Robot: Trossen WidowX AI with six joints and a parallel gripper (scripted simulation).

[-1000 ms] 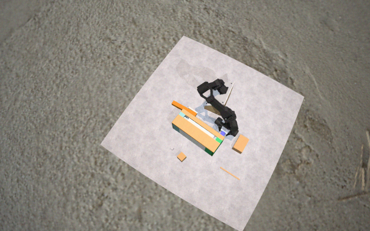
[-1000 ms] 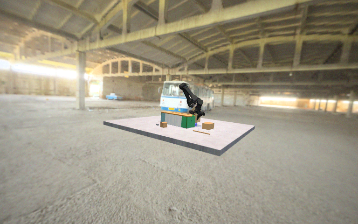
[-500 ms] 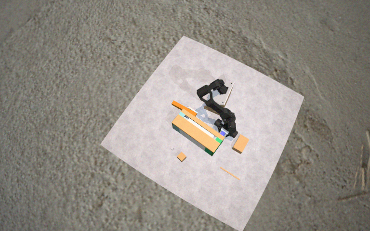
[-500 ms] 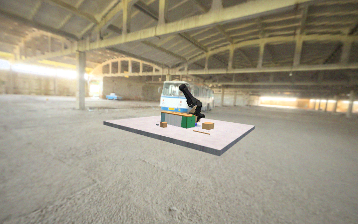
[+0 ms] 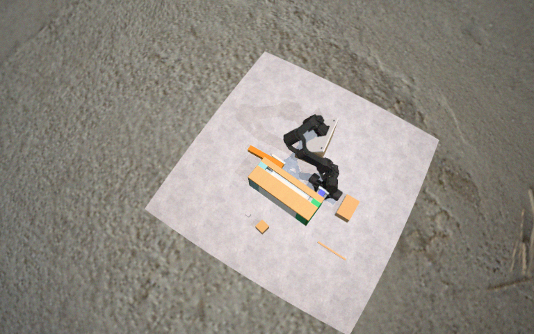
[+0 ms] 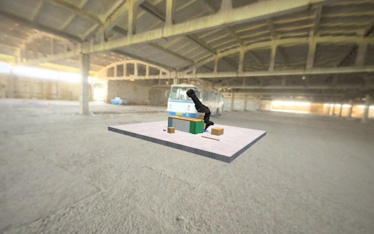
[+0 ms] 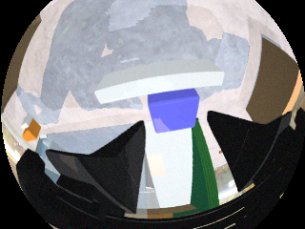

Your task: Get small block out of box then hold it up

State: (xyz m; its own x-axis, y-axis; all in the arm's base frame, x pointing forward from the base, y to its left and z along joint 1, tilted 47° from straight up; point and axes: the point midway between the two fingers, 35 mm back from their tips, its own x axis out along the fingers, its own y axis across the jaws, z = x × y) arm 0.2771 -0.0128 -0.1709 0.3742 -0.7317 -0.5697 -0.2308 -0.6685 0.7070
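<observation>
Right now the small blue block is 2 cm behind my gripper tip and 1 cm below it. From my gripper tip the other things lie so: flat orange block 1 cm ahead, 16 cm to the left, 1 cm above; then orange-topped box 3 cm ahead, 17 cm to the right, 4 cm above; then thin orange stick 25 cm ahead, 17 cm to the left, 2 cm below.
</observation>
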